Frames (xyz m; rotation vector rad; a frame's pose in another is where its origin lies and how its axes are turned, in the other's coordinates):
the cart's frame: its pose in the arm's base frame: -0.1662 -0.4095 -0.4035 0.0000 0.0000 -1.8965
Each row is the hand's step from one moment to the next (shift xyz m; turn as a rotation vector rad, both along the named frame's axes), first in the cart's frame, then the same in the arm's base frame.
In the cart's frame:
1: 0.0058 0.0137 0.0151 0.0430 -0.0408 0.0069
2: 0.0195 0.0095 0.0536 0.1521 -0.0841 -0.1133
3: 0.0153 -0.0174 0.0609 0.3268 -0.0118 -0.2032
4: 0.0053 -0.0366 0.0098 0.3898 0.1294 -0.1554
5: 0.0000 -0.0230 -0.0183 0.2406 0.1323 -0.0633
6: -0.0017 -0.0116 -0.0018 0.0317 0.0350 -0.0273
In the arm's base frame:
1: 0.0111 -0.0099 0.0151 -0.0524 -0.0277 0.0069
2: 0.0028 -0.0215 0.0536 -0.1283 -0.1172 -0.1133
3: -0.0214 -0.0089 0.0609 -0.1157 -0.3058 -0.2032
4: -0.0364 0.0067 0.0098 -0.0021 -0.4107 -0.1554
5: -0.0218 0.0074 -0.0183 0.0484 -0.2703 -0.0633
6: -0.0104 0.0053 -0.0018 0.0230 -0.0412 -0.0273

